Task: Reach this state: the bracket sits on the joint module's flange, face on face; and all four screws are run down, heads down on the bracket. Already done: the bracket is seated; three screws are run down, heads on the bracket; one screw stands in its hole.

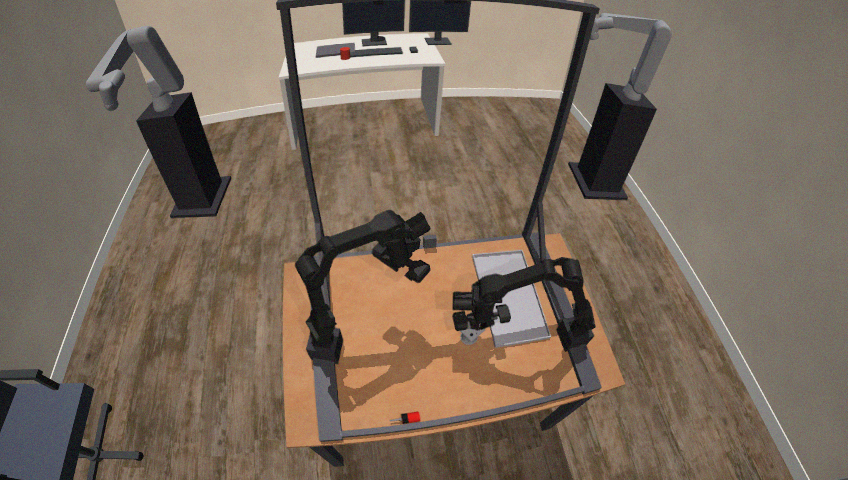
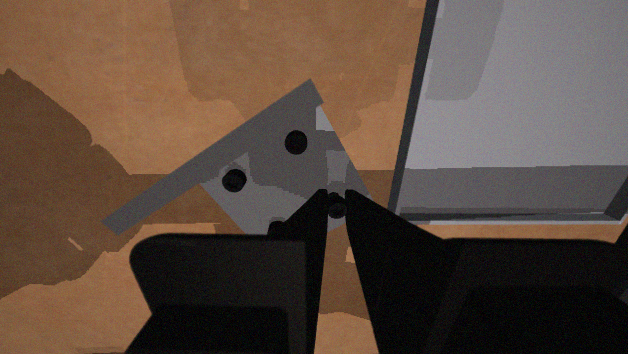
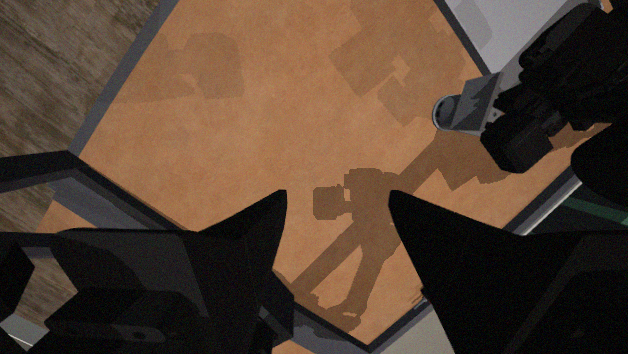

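Pixels of known places: left gripper, between the fingertips: (image 1: 478,329) (image 2: 335,197) (image 3: 496,100); right gripper, between the fingertips: (image 1: 404,275) (image 3: 337,197); left arm's base, origin of its link: (image 1: 578,327); right arm's base, origin of its link: (image 1: 322,338).
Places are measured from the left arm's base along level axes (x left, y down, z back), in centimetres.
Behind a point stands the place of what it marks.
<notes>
The grey bracket (image 1: 471,333) (image 2: 300,167) @[x -11.4, y 1.2, z -38.1 cm] (image 3: 472,107) @[x -13.1, y -1.0, z -41.0 cm] is seated on the joint module (image 3: 444,114) @[x -12.2, y 5.0, z -41.0 cm], near the tray; the module is mostly hidden under it. Three black screw heads (image 2: 296,142) @[x -12.7, y 0.9, z -38.2 cm] (image 2: 234,180) @[x -11.0, y 0.9, z -41.3 cm] (image 2: 276,228) sit on the bracket; the last is partly covered by a finger. The fourth screw (image 2: 337,208) @[x -9.4, y 0.3, z -36.4 cm] is at the bracket's corner, between the fingertips of my left gripper (image 2: 335,197) @[x -9.6, y 1.1, z -36.4 cm], which is shut on it. How deep this screw sits cannot be told. My right gripper (image 1: 404,270) @[x -25.2, y -15.7, z -59.4 cm] (image 3: 337,197) @[x -25.2, y -15.7, z -59.4 cm] is open and empty, high over the table's back left part.
A grey tray (image 1: 483,274) @[x -35.8, y 7.4, z -25.6 cm] (image 2: 414,100) @[x -13.9, y 6.8, z -30.0 cm] (image 3: 467,42) @[x -16.7, y 6.8, z -29.8 cm] lies right beside the bracket, under my left arm. A red and black screwdriver (image 1: 411,417) @[x 16.2, y 4.4, z -65.4 cm] lies at the table's front edge. Dark frame posts (image 1: 304,148) @[x -53.1, y -49.3, z -85.8 cm] (image 1: 562,124) @[x -49.4, y -53.3, z -1.2 cm] rise at both sides of the table.
</notes>
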